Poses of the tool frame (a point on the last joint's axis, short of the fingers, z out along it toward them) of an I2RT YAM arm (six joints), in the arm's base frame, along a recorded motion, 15 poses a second.
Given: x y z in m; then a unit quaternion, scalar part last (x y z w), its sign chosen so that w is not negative.
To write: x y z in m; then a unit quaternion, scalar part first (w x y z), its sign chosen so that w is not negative. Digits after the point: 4 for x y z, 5 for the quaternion.
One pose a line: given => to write
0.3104 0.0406 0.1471 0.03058 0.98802 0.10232 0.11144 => 0.3104 0.0406 0.1471 0.11144 0.03058 0.98802 0.10232
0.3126 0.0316 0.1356 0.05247 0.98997 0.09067 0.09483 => 0.3126 0.0316 0.1356 0.09483 0.05247 0.98997 0.09067
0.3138 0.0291 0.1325 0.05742 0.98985 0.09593 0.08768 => 0.3138 0.0291 0.1325 0.08768 0.05742 0.98985 0.09593
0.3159 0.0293 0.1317 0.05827 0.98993 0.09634 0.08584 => 0.3159 0.0293 0.1317 0.08584 0.05827 0.98993 0.09634
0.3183 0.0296 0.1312 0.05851 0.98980 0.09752 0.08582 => 0.3183 0.0296 0.1312 0.08582 0.05851 0.98980 0.09752
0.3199 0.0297 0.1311 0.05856 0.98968 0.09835 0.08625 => 0.3199 0.0297 0.1311 0.08625 0.05856 0.98968 0.09835
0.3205 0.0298 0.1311 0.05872 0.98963 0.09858 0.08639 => 0.3205 0.0298 0.1311 0.08639 0.05872 0.98963 0.09858
